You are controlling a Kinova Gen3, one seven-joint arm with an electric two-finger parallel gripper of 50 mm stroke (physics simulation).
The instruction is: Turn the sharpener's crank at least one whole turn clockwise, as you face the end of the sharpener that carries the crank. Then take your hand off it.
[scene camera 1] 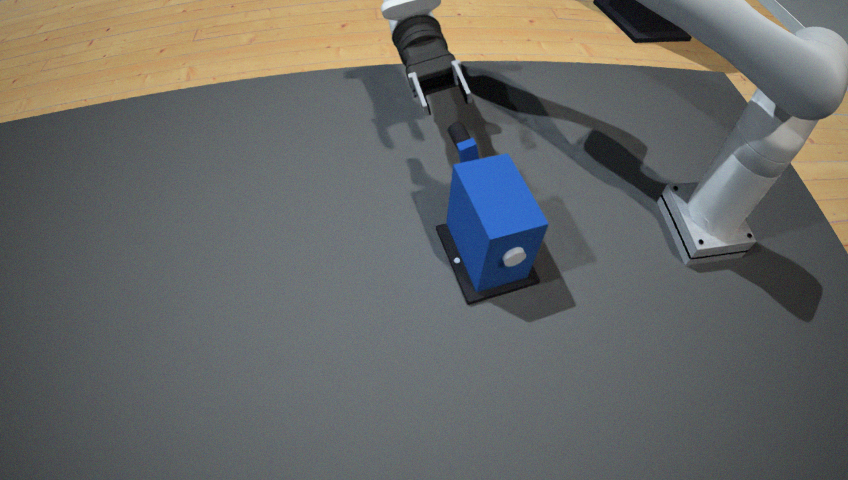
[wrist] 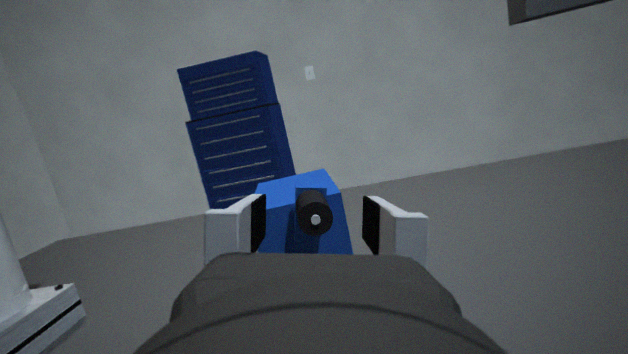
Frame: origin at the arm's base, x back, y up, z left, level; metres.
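Seen in the pictures: gripper, fingertip midpoint: (scene camera 1: 447,104) (wrist: 314,216); arm's base at its link origin: (scene camera 1: 713,213).
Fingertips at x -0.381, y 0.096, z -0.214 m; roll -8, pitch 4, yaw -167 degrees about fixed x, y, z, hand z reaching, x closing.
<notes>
Offsets run from my fingertips to a thing's top centre. "pt": to the spot under its first point. Level surfaces: height alone.
The sharpener @[pt dx +0.011, dy -0.016, dz +0.154 m] (scene camera 1: 499,196) (wrist: 280,195) is a blue box on a black base plate @[pt dx -0.032, dy -0.135, dz +0.209 m] (scene camera 1: 470,295). Its crank is at the far end in the scene view: a blue arm (scene camera 1: 468,151) with a black cylindrical handle @[pt dx -0.005, dy -0.003, dz +0.052 m] (scene camera 1: 457,132) (wrist: 309,201) that points out towards my gripper. The arm's top shows near the level of the box's top; its lower part is hidden in the scene view. My gripper (scene camera 1: 446,105) (wrist: 314,216) is open and empty. In the scene view its fingertips are apart from the handle, back beyond its free end. In the wrist view the handle shows between the two fingers, touching neither.
A light round disc @[pt dx +0.011, dy -0.053, dz +0.215 m] (scene camera 1: 514,256) is on the box's near end. The robot's base (scene camera 1: 720,248) (wrist: 50,317) stands to the right on the dark table top @[dy -0.144 m] (scene camera 1: 238,297). A dark blue slatted cabinet (wrist: 235,145) stands by the wall in the wrist view.
</notes>
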